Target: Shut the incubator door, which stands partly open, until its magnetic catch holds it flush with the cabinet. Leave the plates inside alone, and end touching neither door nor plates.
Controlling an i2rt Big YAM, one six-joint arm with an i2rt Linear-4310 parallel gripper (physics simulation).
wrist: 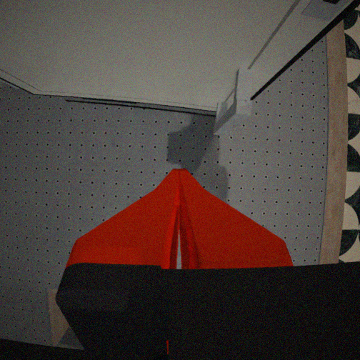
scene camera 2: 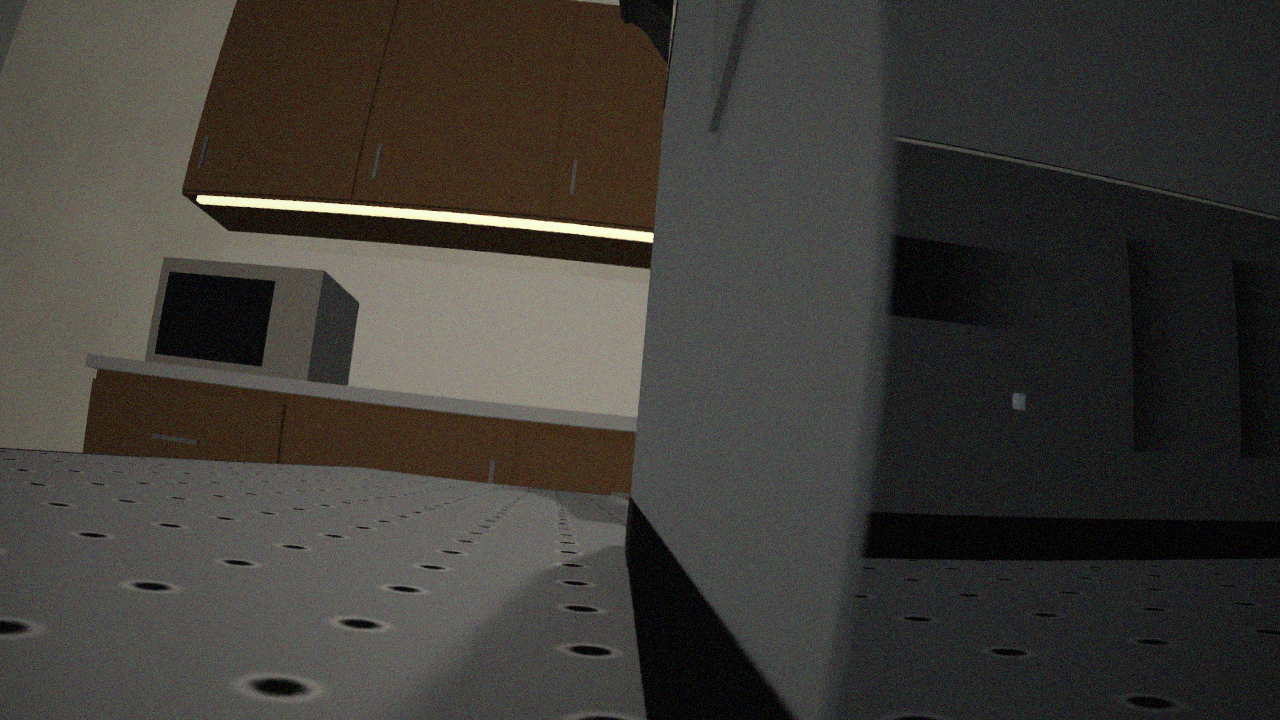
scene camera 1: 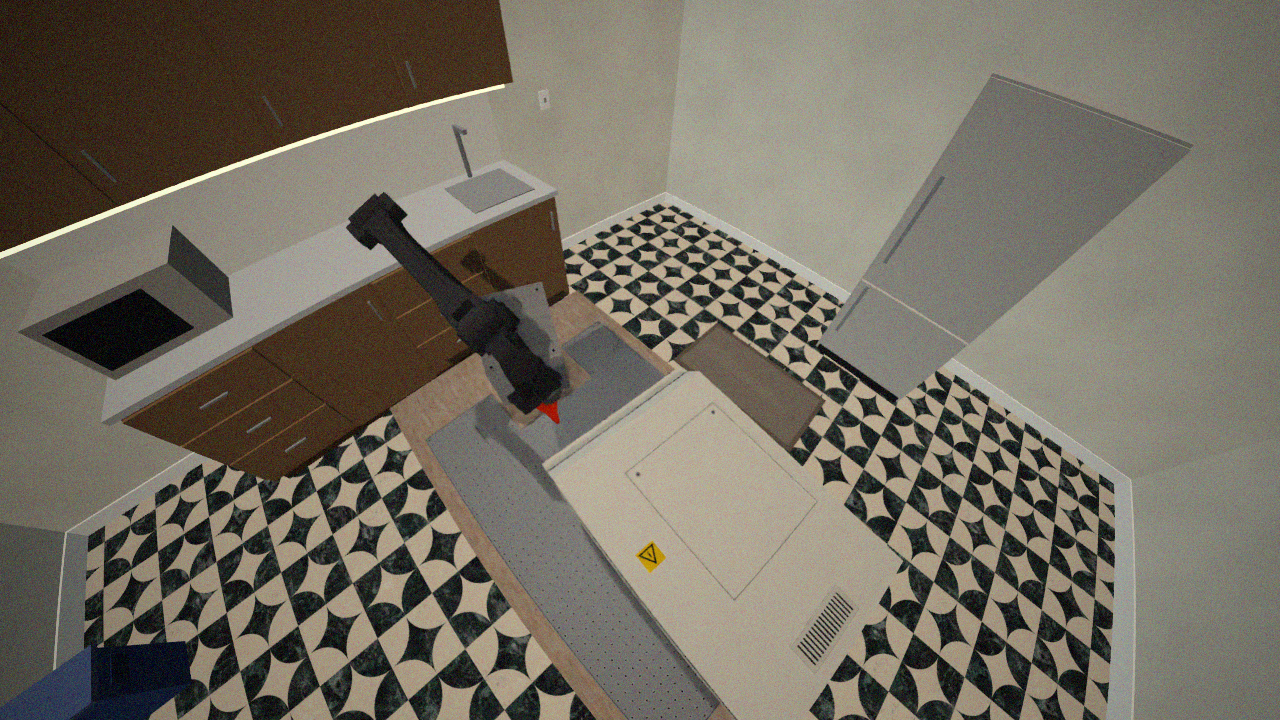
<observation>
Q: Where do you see an incubator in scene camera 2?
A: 953, 384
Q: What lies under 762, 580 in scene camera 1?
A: An incubator.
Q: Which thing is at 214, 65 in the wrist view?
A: An incubator.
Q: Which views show the gripper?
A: The wrist view and scene camera 1 only.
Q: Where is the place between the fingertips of the gripper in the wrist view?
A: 178, 180
</observation>
